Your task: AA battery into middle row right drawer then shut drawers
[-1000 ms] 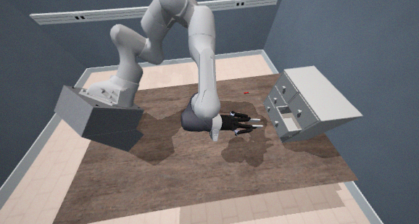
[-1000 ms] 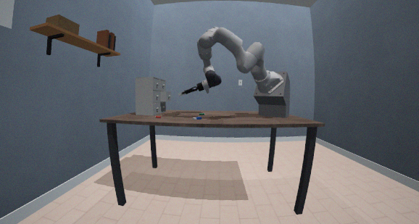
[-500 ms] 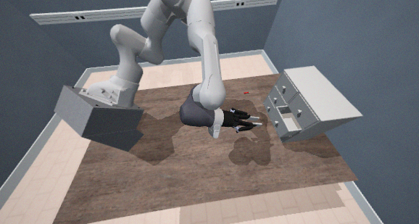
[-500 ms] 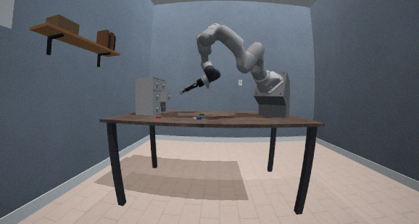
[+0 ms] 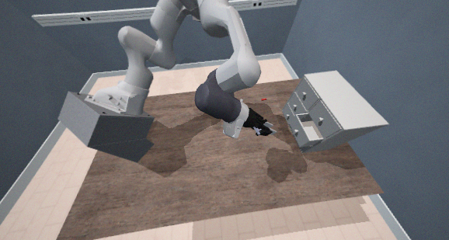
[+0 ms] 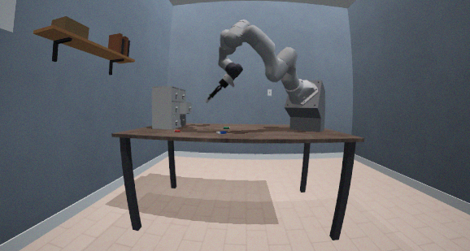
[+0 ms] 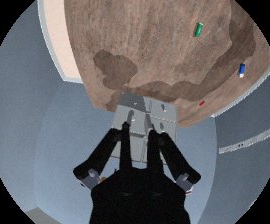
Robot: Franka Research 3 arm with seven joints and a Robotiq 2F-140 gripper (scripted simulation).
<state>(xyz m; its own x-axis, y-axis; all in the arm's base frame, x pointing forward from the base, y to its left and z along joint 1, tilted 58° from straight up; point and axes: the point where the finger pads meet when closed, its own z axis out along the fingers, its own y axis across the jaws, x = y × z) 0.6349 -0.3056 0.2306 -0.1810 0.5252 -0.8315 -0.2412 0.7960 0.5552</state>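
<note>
My hand is 230 mm above the green AA battery, 190 mm past it and 60 mm to the right of it. Round my hand: small blue object (310 mm to the left, 250 mm behind, 230 mm below); then small red object (380 mm to the left, 240 mm below, 40 mm ahead).
</note>
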